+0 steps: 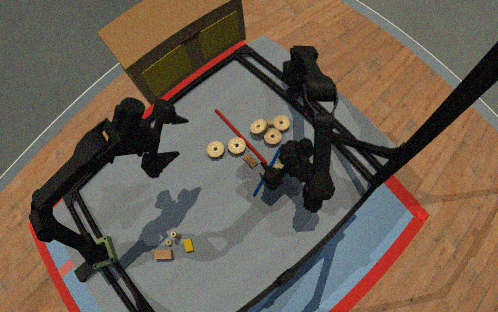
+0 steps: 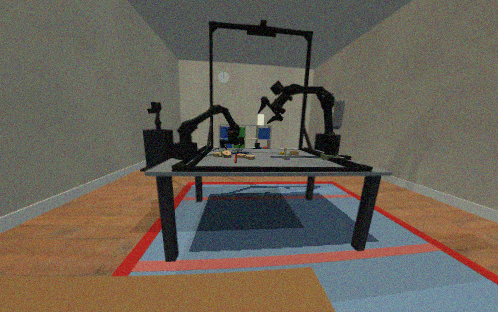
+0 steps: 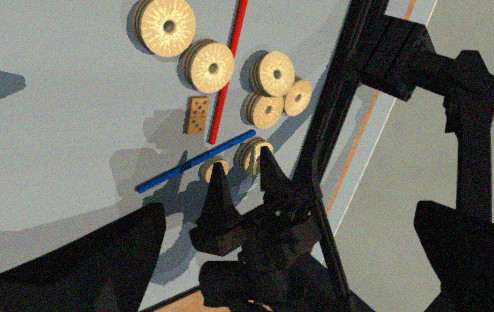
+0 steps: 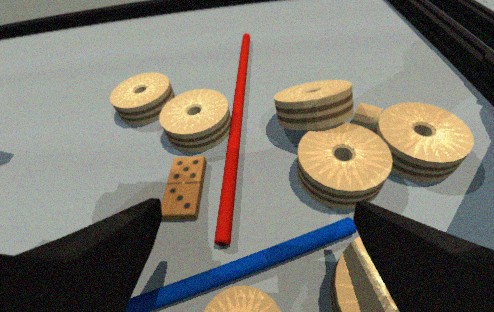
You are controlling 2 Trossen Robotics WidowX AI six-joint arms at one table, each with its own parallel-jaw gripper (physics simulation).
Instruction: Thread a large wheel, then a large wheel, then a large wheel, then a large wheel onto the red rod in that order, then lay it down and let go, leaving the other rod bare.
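Places are measured from the left arm's base along level axes (x left, y back, z up), in millimetres.
Pixels of known places: left gripper, fingertip midpoint: [image 1: 183, 137] [image 2: 262, 118] [image 3: 289, 214]; right gripper, fingertip midpoint: [image 1: 271, 154] [image 2: 233, 148] [image 3: 242, 153] [image 4: 259, 209]; left arm's base, link origin: [image 1: 100, 252] [image 2: 329, 154]; right arm's base, link origin: [image 1: 301, 67] [image 2: 185, 143] [image 3: 416, 66].
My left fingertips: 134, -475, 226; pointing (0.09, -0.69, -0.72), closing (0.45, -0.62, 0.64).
For each thing: its middle in the pictures, then the offset to it from my left fingertips, as dx, dy, dz.
- red rod, body centre: [image 4: 239, 100] [image 3: 234, 41] [image 1: 239, 134] [image 2: 235, 157] +60, -156, -255
- blue rod, body centre: [image 4: 196, 284] [image 3: 201, 158] [image 1: 267, 170] -94, -187, -255
- tilted wheel, body centre: [image 4: 395, 297] [image 3: 255, 155] -74, -282, -249
- domino, body centre: [image 4: 184, 186] [image 3: 196, 115] [image 1: 250, 160] -38, -151, -256
- smaller wheel, body centre: [image 3: 214, 170] -108, -218, -253
- yellow block, body centre: [image 1: 188, 245] -215, +145, -252
- tan block, body centre: [image 1: 163, 254] -216, +238, -245
The red rod [image 1: 240, 135] [image 3: 227, 72] [image 4: 234, 145] [image 2: 235, 158] lies bare and flat on the table. Several large wooden wheels lie flat around it: two on one side [image 1: 215, 149] [image 1: 236, 145] [image 4: 194, 117], and a cluster of three on the other [image 1: 272, 136] [image 3: 273, 74] [image 4: 343, 161]. The blue rod [image 1: 266, 171] [image 3: 193, 162] [image 4: 246, 266] lies bare across the red rod's near end. My right gripper [image 1: 267, 174] [image 2: 229, 140] [image 3: 242, 153] [image 4: 259, 209] is open and empty, low over the blue rod, beside a tilted wheel [image 3: 250, 155] [image 4: 354, 278]. My left gripper [image 1: 168, 136] [image 2: 267, 112] is open and empty, held high, away from the parts.
A domino [image 1: 250, 160] [image 4: 184, 187] lies beside the red rod. A smaller wheel [image 3: 210, 168] lies by the blue rod. Two small wheels [image 1: 173, 234], a yellow block [image 1: 188, 245] and a tan block [image 1: 163, 254] lie at the near left. A black frame [image 1: 266, 62] rims the table.
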